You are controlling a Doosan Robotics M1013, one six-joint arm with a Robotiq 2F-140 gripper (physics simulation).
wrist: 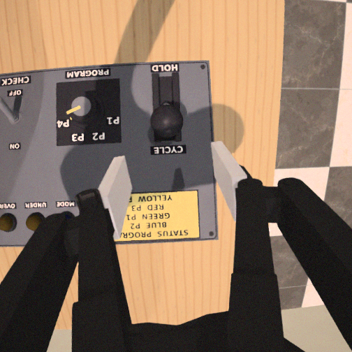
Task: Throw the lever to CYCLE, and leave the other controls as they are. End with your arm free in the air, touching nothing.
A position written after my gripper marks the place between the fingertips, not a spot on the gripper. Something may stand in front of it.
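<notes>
There is a program dial (85, 110) that I can see, and my gripper (169, 165) is visible to me as well.
</notes>
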